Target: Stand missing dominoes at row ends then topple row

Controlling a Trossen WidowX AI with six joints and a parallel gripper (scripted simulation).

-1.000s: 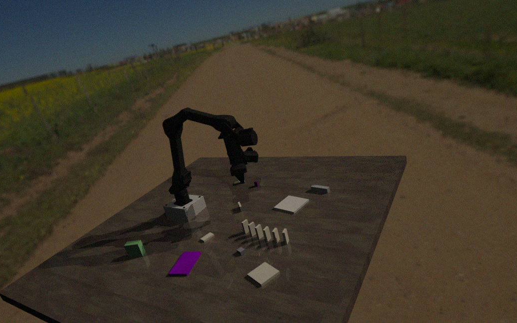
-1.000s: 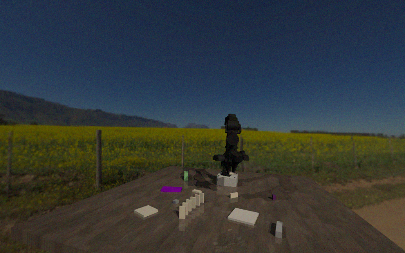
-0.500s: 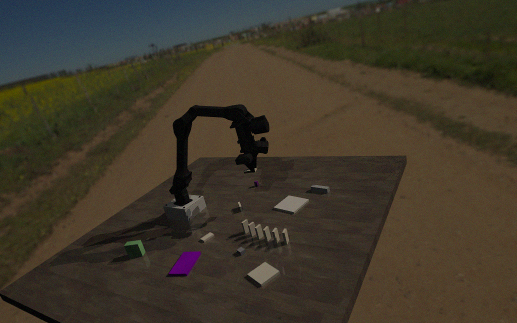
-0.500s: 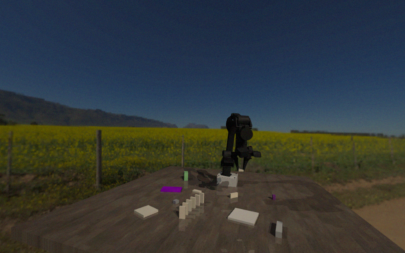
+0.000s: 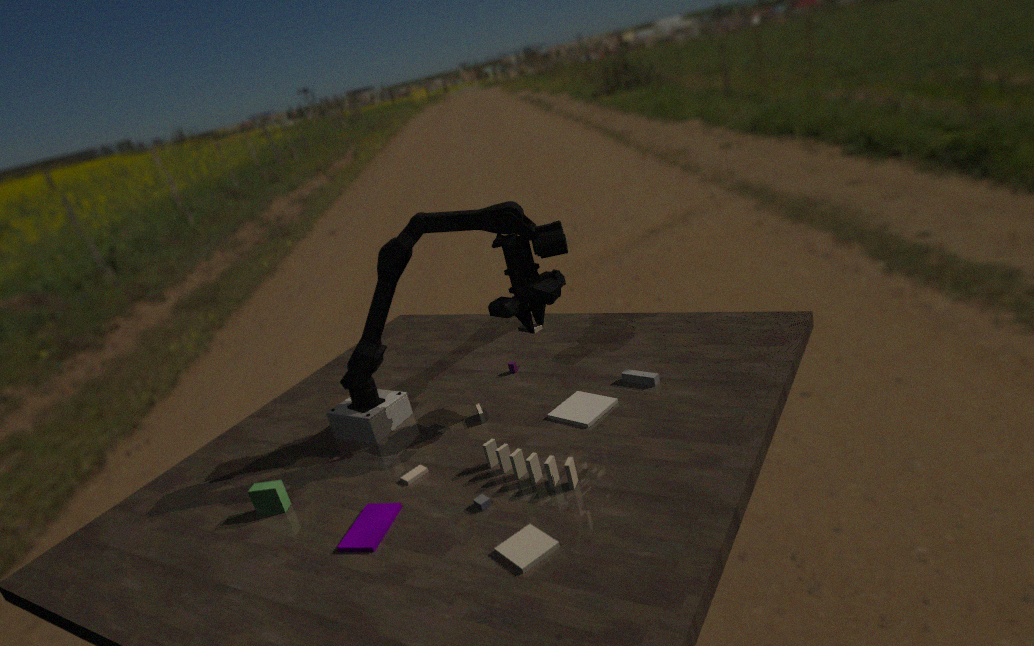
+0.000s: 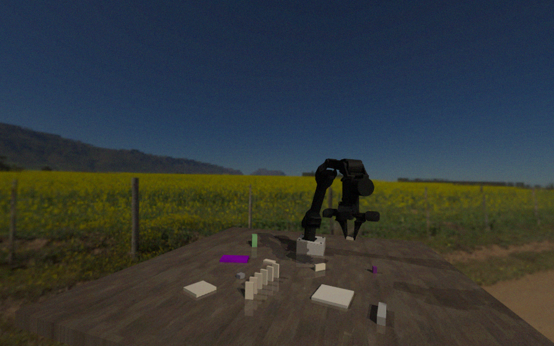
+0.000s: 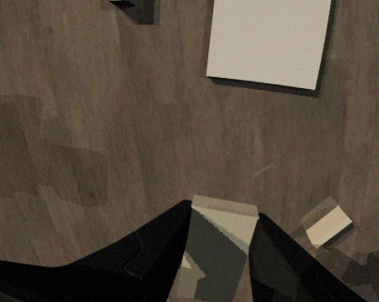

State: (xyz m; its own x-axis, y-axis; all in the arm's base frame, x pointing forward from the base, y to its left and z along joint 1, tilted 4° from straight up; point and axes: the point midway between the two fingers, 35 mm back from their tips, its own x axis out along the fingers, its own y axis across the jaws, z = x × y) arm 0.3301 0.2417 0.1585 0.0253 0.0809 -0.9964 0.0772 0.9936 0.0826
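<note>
The white flat plate lies 110 mm ahead of my gripper tip, 30 mm to the right of it and 160 mm below it. The rest, counted from my gripper tip: small purple cube (170 mm behind, 70 mm to the left, 150 mm below); then small grey cube (120 mm ahead, 370 mm to the right, 150 mm below); then purple flat tile (30 mm behind, 510 mm to the right, 160 mm below).
</note>
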